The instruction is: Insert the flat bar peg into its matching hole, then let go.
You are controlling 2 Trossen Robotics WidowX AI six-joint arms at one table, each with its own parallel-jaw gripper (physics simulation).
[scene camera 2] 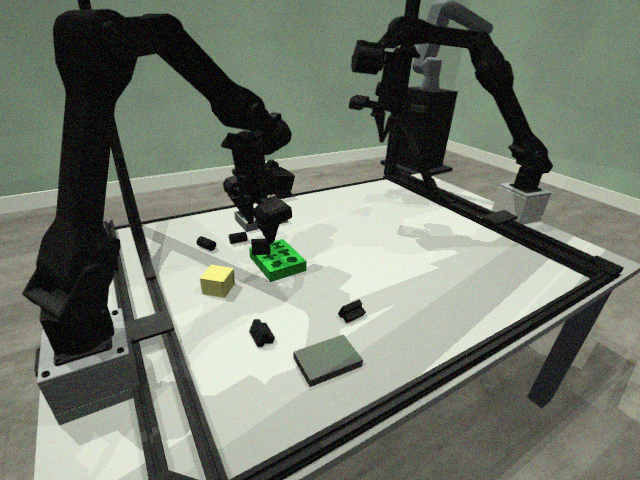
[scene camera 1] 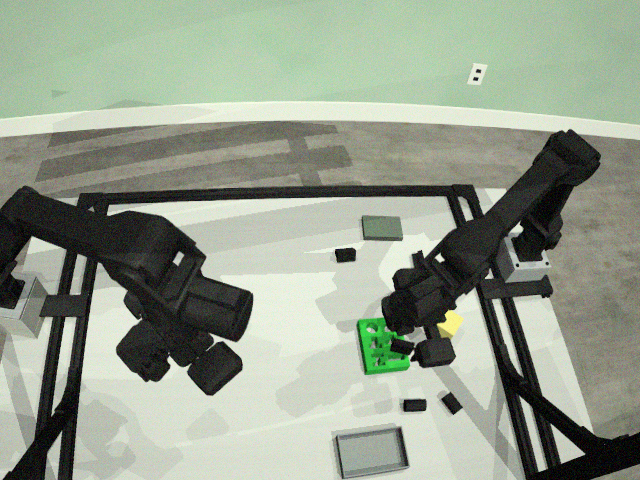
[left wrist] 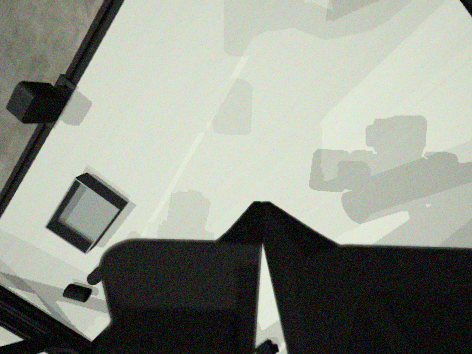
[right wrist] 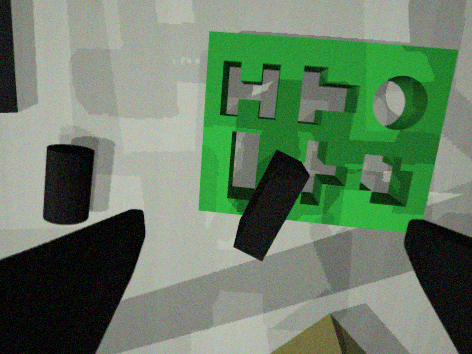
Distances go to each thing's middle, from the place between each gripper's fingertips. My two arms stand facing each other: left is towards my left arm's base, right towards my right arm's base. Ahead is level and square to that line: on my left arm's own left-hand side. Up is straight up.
Labels:
The grey tray (scene camera 1: 386, 446) is 14 cm behind my left hand, 28 cm to the right of it and 20 cm below it. The rest, counted from my left hand: grey slab (scene camera 2: 320, 362) (36 cm ahead, 41 cm to the right, 21 cm below); yellow cube (scene camera 2: 217, 281) (9 cm ahead, 49 cm to the right, 20 cm below); green hole block (scene camera 1: 381, 338) (7 cm ahead, 34 cm to the right, 20 cm below).
I see my right gripper 60 mm above the green hole block, 30 mm to the right of it and 20 mm short of it. Round my right hand: grey slab: 310 mm ahead, 70 mm below, 40 mm to the right; grey tray: 190 mm behind, 90 mm to the left, 60 mm below; yellow cube: 120 mm to the right, 60 mm below, 40 mm ahead.

